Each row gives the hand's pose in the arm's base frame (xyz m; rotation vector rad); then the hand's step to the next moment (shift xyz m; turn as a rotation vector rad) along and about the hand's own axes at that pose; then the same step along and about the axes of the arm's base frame.
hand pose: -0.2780 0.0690 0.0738 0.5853 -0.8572 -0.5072
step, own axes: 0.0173 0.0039 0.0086 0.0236 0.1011 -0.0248
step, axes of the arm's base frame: 0.0033 -0.0103 0.0165 0.0512 0.0659 0.0665
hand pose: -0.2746 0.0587 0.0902 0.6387 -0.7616 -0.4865
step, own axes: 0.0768 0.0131 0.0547 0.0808 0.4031 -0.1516
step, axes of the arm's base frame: 0.0095 -0.0568 0.0758 0.2356 0.2893 0.2297
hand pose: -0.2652 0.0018 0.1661 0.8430 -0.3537 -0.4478
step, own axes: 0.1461 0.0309 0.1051 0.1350 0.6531 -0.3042
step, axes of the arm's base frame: 0.0824 -0.1231 0.1068 0.4127 0.5037 0.3366
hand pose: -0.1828 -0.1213 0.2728 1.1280 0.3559 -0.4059
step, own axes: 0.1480 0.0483 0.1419 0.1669 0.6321 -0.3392
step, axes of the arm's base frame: 0.1623 -0.1321 0.0235 0.4279 0.5239 0.2913
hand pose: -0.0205 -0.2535 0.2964 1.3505 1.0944 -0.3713
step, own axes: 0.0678 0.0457 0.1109 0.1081 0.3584 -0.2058
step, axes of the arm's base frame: 0.1140 -0.0638 -0.0439 0.2437 0.3140 0.1565
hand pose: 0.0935 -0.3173 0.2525 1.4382 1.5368 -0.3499
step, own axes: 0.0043 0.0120 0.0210 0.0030 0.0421 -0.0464
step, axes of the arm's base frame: 0.0205 -0.0100 -0.0090 0.0173 0.0477 0.0369
